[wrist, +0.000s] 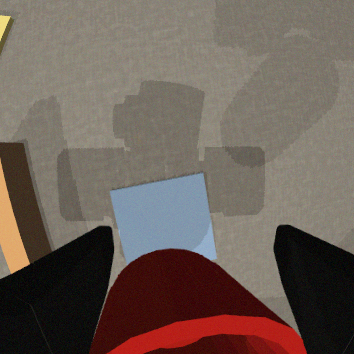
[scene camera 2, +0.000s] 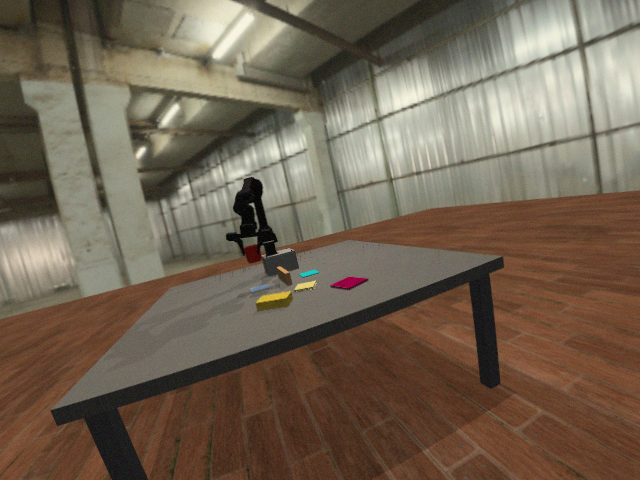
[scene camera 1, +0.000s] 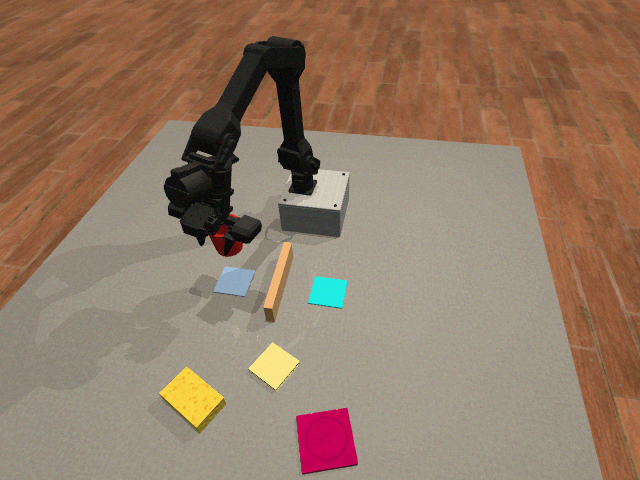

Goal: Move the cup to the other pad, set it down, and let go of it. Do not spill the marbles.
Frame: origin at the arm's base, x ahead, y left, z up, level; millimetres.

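Where they show: gripper, fingertip midpoint: (wrist: pixel 195 238) (scene camera 2: pixel 251 255) (scene camera 1: pixel 214 249); arm's base, link origin: (scene camera 2: pixel 271 254) (scene camera 1: pixel 303 186).
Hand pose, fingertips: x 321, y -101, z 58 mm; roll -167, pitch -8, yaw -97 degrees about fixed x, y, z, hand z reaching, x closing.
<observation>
Things, the pixels of their top centre, and the offset from my fingertips. "pt": a spot on its surface instead.
- red cup, top centre: (scene camera 1: pixel 223 224) (scene camera 2: pixel 251 245) 45 mm back, 9 mm left, 36 mm up
- blue pad, top centre: (wrist: pixel 164 226) (scene camera 1: pixel 234 280) (scene camera 2: pixel 259 287) 39 mm back, 0 mm left, 155 mm down
- cyan pad, top centre: (scene camera 1: pixel 328 291) (scene camera 2: pixel 309 273) 62 mm back, 236 mm left, 155 mm down
- wooden bar, surface spot: (wrist: pixel 30 210) (scene camera 2: pixel 284 279) pt 7 mm back, 112 mm left, 138 mm down
- pale yellow square, surface spot: (scene camera 1: pixel 273 365) (scene camera 2: pixel 305 285) pt 155 mm ahead, 173 mm left, 148 mm down
- yellow sponge, top centre: (scene camera 1: pixel 191 395) (scene camera 2: pixel 273 296) 262 mm ahead, 44 mm left, 128 mm down
- magenta square, surface spot: (scene camera 1: pixel 326 439) (scene camera 2: pixel 349 281) pt 268 mm ahead, 316 mm left, 150 mm down
My gripper (scene camera 1: pixel 215 245) (scene camera 2: pixel 253 250) (wrist: pixel 195 238) is shut on the red cup (scene camera 1: pixel 236 246) (scene camera 2: pixel 252 255) (wrist: pixel 185 285), a finger on either side, and holds it well above the table. The cup looks roughly upright. Its rim shows at the bottom edge of the wrist view; no marbles can be seen, and most of its inside is out of frame. The blue pad (scene camera 1: pixel 235 281) (scene camera 2: pixel 260 288) (wrist: pixel 162 215) lies bare on the table below, beyond the cup in the wrist view. The cyan pad (scene camera 1: pixel 327 292) (scene camera 2: pixel 309 273) lies bare across the wooden bar.
The wooden bar (scene camera 1: pixel 279 281) (scene camera 2: pixel 283 275) (wrist: pixel 30 210) stands between the blue and cyan pads. A pale yellow square (scene camera 1: pixel 273 365) (scene camera 2: pixel 305 285), a yellow sponge (scene camera 1: pixel 192 397) (scene camera 2: pixel 273 300) and a magenta square (scene camera 1: pixel 326 439) (scene camera 2: pixel 349 282) lie farther from the grey base box (scene camera 1: pixel 310 219) (scene camera 2: pixel 280 262).
</observation>
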